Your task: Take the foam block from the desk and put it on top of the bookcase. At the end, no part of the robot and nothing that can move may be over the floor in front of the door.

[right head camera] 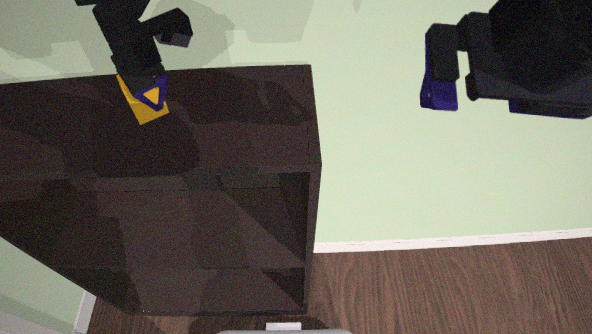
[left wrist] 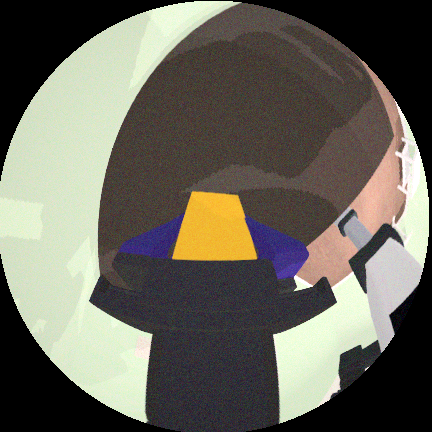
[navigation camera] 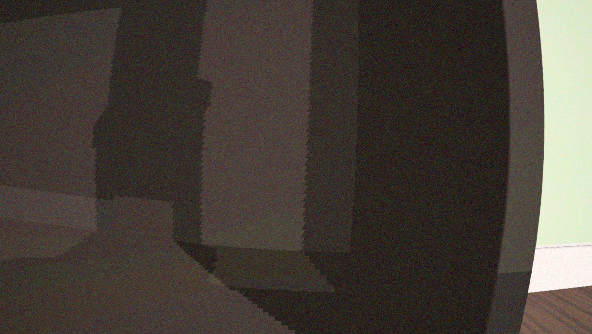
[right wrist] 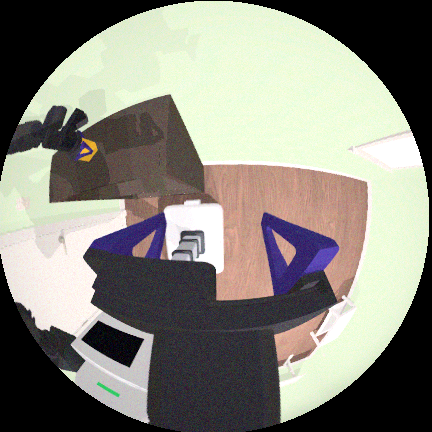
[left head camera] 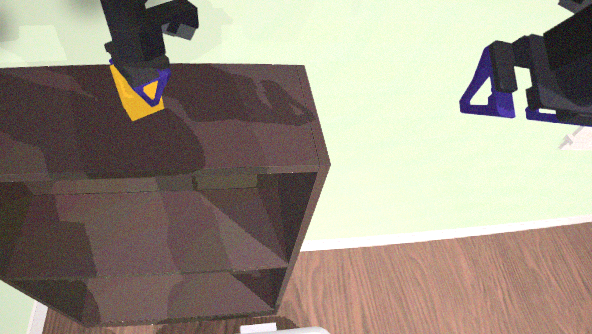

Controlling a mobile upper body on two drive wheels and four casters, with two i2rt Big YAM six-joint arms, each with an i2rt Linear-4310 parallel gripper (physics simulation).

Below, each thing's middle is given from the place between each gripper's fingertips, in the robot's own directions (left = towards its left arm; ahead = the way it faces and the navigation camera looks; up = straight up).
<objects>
Right now my left hand is 30 mm below the yellow foam block point(left head camera: 135, 106), 10 mm to the right of it and 10 mm past it.
The yellow foam block is 230 mm ahead of my right hand, 450 mm to the left of it and 170 mm below it.
</objects>
